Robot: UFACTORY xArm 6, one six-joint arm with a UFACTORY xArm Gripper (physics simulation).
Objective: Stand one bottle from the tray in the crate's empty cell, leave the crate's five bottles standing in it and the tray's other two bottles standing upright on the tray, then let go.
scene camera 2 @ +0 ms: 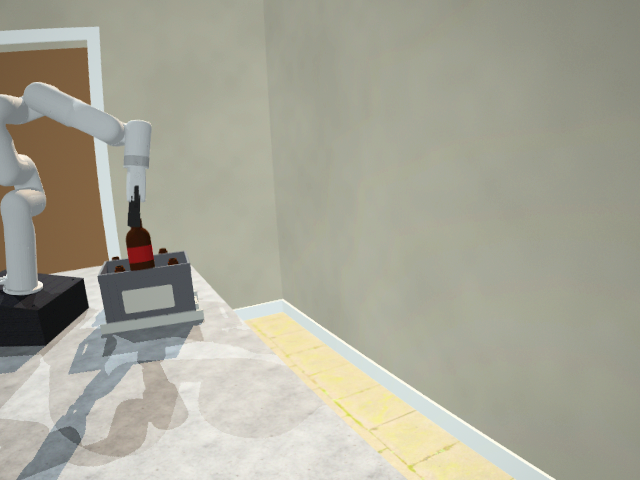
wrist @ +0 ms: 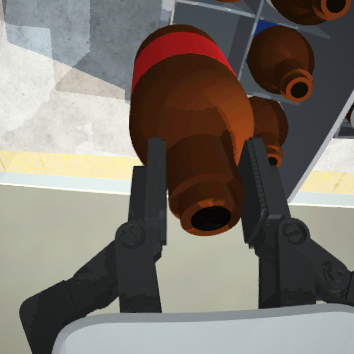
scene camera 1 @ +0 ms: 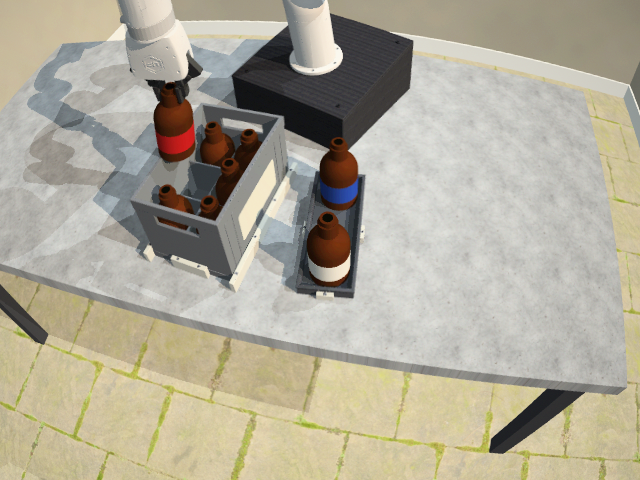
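Pixels of known places: gripper, fingertip midpoint: (scene camera 2: 133,226) (wrist: 202,156) (scene camera 1: 173,96); arm's base, link origin: (scene camera 2: 23,288) (scene camera 1: 316,58).
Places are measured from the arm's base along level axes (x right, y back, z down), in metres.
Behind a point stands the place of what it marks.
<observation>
My gripper (scene camera 1: 173,95) @[x 0.193, y -0.363, z -0.167 m] (scene camera 2: 133,222) @[x 0.193, y -0.363, z -0.167 m] (wrist: 202,156) @[x 0.193, y -0.363, z -0.167 m] is shut on the neck of the red-labelled bottle (scene camera 1: 174,126) @[x 0.183, y -0.404, z -0.131 m] (scene camera 2: 140,254) @[x 0.241, y -0.365, z -0.092 m] (wrist: 192,100) @[x 0.197, y -0.342, z -0.151 m]. The bottle hangs about upright, its base near rim height at the crate's left long side in scene view 1. The grey crate (scene camera 1: 186,248) @[x 0.166, y -0.523, z 0.062 m] (scene camera 2: 111,302) @[x 0.208, y -0.262, z 0.040 m] holds five unlabelled-looking brown bottles; its empty cell (scene camera 1: 204,176) @[x 0.186, y -0.336, z 0.074 m] is the middle one of the left row, partly showing past the held bottle in the wrist view. The blue-labelled bottle (scene camera 1: 339,170) @[x -0.092, y -0.351, z 0.017 m] and white-labelled bottle (scene camera 1: 328,248) @[x -0.094, y -0.526, z 0.015 m] stand upright on the dark tray (scene camera 1: 343,292) @[x -0.122, y -0.551, z 0.108 m].
The black robot base block (scene camera 1: 289,98) @[x 0.041, y -0.134, z 0.025 m] (scene camera 2: 56,315) @[x 0.116, y -0.093, z 0.073 m] stands behind the crate. Pale strips (scene camera 1: 190,266) @[x 0.165, y -0.535, z 0.103 m] (scene camera 2: 155,321) @[x 0.245, y -0.377, z 0.114 m] lie along the crate's foot. The tray stands right of the crate on the grey table (scene camera 1: 465,232) @[x -0.350, y -0.378, z 0.131 m] (scene camera 2: 248,413) @[x 0.807, y -0.427, z 0.130 m].
</observation>
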